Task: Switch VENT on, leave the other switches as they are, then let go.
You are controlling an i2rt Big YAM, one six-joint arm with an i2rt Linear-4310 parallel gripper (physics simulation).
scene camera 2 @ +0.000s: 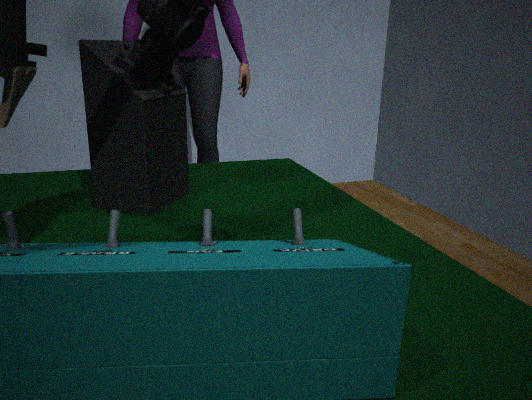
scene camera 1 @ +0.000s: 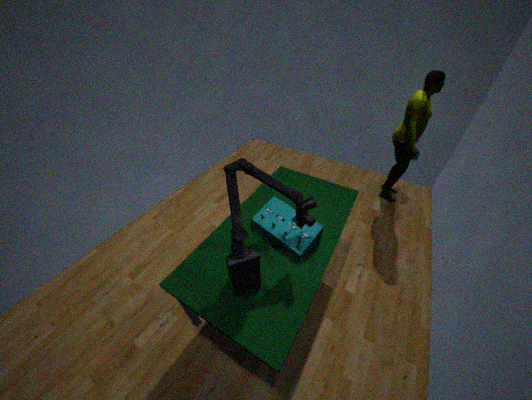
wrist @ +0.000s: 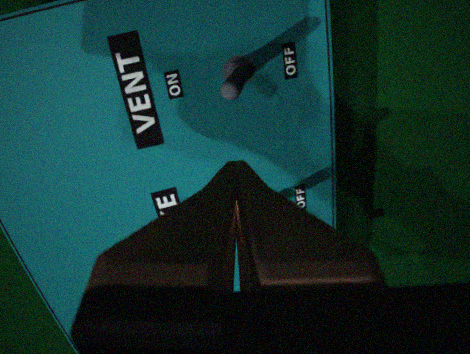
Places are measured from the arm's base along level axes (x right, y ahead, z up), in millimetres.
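Pixels of known places: gripper, fingertip midpoint: [scene camera 1: 300, 228] [wrist: 236, 176]; arm's base, origin of the base link: [scene camera 2: 143, 72] [scene camera 1: 240, 255].
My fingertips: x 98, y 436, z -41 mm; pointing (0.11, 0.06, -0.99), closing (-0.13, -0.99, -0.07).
For each thing: its top centre in the pictures, then the offset to it from my fingertips. Level surfaces: height alone.
- teal switch box, middle of its top: [wrist: 183, 317] [scene camera 2: 149, 218] [scene camera 1: 286, 218] dx -180, dy +76, dz -87 mm
- VENT lever, middle of its top: [wrist: 233, 91] [scene camera 2: 8, 211] dx +0, dy +9, dz -101 mm
- green table, its level: dz -234 mm
The teal switch box [scene camera 1: 275, 204] [scene camera 2: 200, 310] [wrist: 45, 100] has a row of grey levers. In the wrist view, the VENT lever [wrist: 230, 90] stands between its ON and OFF labels, its tip on the ON side of its base. The VENT lever [scene camera 2: 11, 230] is at the far left in scene camera 2, tilted unlike the others. The other levers [scene camera 2: 113, 229] [scene camera 2: 207, 227] [scene camera 2: 298, 227] look alike, leaning away from that camera toward the OFF side. My gripper [wrist: 236, 176] is shut and empty, above the box and apart from VENT; it hides the neighbouring lever.
The box stands on a green table [scene camera 1: 325, 195] [scene camera 2: 450, 325], in front of the arm's dark base [scene camera 1: 244, 272] [scene camera 2: 137, 145]. A person in yellow [scene camera 1: 417, 117] stands on the floor beyond the table. A person in purple [scene camera 2: 205, 95] stands behind the base. The light is dim.
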